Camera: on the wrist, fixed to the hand. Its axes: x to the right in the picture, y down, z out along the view.
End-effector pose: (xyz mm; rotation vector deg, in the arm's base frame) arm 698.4 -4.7 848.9 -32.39 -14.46 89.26
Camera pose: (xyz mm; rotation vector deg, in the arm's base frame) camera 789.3 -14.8 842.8 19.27 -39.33 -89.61
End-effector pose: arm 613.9 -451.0 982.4 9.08 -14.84 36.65
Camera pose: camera 664.0 -502.7 925.7 18.30 3.07 -148.39
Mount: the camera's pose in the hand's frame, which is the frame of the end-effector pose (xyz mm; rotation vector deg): -6.9 -75.1 -52.1 4.34 10.38 174.27
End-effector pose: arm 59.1 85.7 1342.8 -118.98 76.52 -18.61
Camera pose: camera 83.2 92.9 1430.9 80.81 137.91 42.28
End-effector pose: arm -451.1 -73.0 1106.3 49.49 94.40 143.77
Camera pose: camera -489.7 -85.7 1024.1 -59.53 27.93 -6.05
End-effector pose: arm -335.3 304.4 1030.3 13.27 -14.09 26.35
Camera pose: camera -297.1 250.5 966.8 17.06 9.24 -158.45
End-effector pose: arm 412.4 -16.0 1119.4 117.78 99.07 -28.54
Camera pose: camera 337.8 16.5 1161.5 111.03 -115.99 37.03
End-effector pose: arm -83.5 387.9 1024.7 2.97 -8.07 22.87
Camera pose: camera -53.9 320.2 970.5 9.22 -5.61 -162.60
